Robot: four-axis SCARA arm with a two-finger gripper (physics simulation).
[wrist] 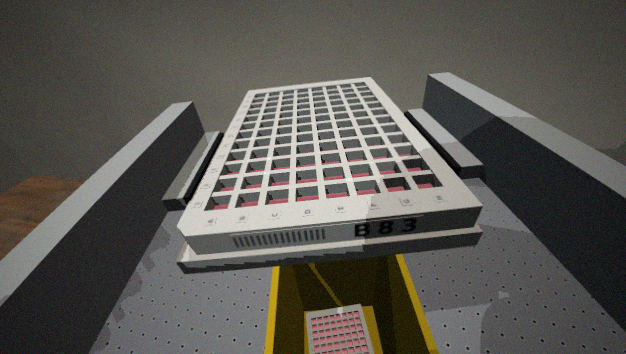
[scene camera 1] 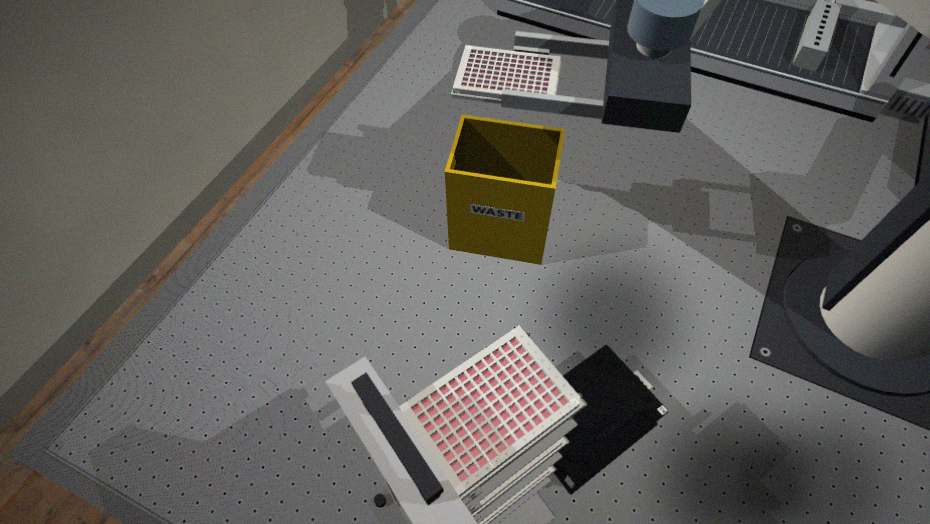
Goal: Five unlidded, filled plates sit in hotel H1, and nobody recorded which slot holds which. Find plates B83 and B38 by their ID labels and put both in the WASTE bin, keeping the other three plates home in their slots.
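Places are measured from the arm's base along level axes (x ahead, y left, z up), in millimetres.
Pixels of known places: gripper, fingertip midpoint: (wrist: 312, 109) (scene camera 1: 508, 67); arm's base, origin of the base link: (scene camera 1: 865, 321).
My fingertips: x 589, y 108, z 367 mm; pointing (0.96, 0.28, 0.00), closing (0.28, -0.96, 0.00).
Ahead of a thing's pixels: the offset from my fingertips to its middle. "pt": to the spot under its first point. Level surfaces: height alone.
My gripper (scene camera 1: 521, 70) (wrist: 312, 109) is shut on plate B83 {dx +1, dy +0, dz -14 mm} (scene camera 1: 507, 70) (wrist: 325, 145), a white plate with pink-filled wells, held level by its long sides. Its label reads B83 in the wrist view. The yellow WASTE bin {dx -1, dy -9, dz -254 mm} (scene camera 1: 481, 237) (wrist: 272, 310) shows below the held plate; whether the plate is centred over it I cannot tell. Another pink-filled plate {pt dx +32, dy +0, dz -334 mm} (wrist: 340, 332) lies inside the bin, its label not visible. Hotel H1 {pt dx -69, dy +462, dz +77 mm} (scene camera 1: 341, 384) stands at the lower middle with a filled plate (scene camera 1: 494, 410) on top and more below; their labels cannot be read.
A black pad {pt dx -283, dy +256, dz -294 mm} (scene camera 1: 611, 423) with a small white tag lies beside the hotel. The robot's dark base plate (scene camera 1: 774, 312) is at the right. A dark slotted deck {dz -305 mm} (scene camera 1: 735, 39) with a pale block {pt dx -381, dy -645, dz -260 mm} (scene camera 1: 818, 32) stands at the upper right. The wooden table edge runs along the left.
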